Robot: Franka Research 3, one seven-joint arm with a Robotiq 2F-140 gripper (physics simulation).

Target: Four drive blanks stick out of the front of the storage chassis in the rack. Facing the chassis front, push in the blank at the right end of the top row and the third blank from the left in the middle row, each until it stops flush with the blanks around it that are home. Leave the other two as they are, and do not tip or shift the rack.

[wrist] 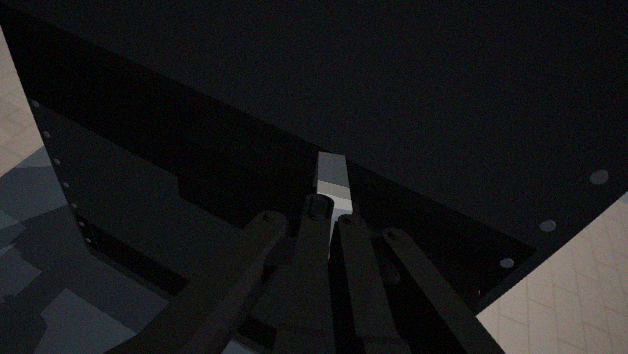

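My gripper (327, 174) is shut and empty. Its pale fingertips are together near the middle of the wrist view, in front of a dark band of the rack. The rack (400, 95) fills most of the view, with a broad dark face above the fingertips and a lower dark panel to the left. The storage chassis and its drive blanks cannot be made out in the dark, and the gripper's linkage hides part of the area below the fingertips. I cannot tell whether the fingertips touch anything.
Round screw heads or holes line the rack's edge at the right (548, 226) and the left (56, 161). Pale tiled floor (570, 285) shows at the lower right and far left. A patchy blue-grey surface (90, 310) lies at the lower left.
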